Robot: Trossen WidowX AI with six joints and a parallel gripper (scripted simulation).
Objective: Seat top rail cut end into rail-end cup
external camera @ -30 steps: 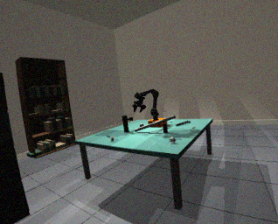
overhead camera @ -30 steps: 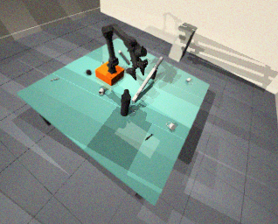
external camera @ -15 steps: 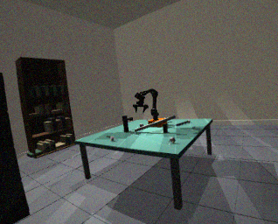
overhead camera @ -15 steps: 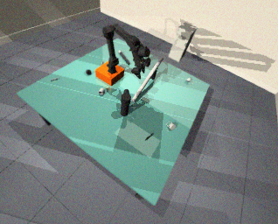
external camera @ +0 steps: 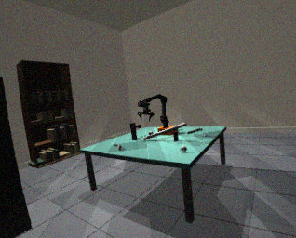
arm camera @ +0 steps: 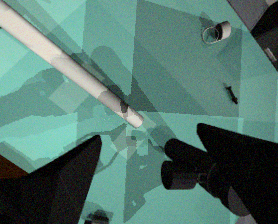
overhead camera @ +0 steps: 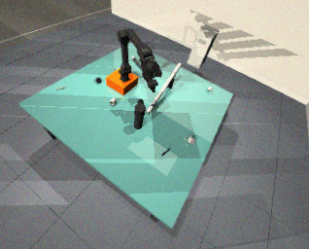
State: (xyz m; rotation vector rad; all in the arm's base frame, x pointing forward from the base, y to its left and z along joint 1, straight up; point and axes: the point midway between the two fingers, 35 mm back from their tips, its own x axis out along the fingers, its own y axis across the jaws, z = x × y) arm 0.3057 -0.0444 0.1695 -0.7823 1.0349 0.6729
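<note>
The dark rail-end cup is 120 mm to the right of my gripper tip, 60 mm below it and 10 mm ahead of it. The rest, counted from my gripper tip: short dark post: 360 mm to the left, 120 mm below, 50 mm behind; then dark screw: 330 mm ahead, 210 mm below, 190 mm to the right.
</note>
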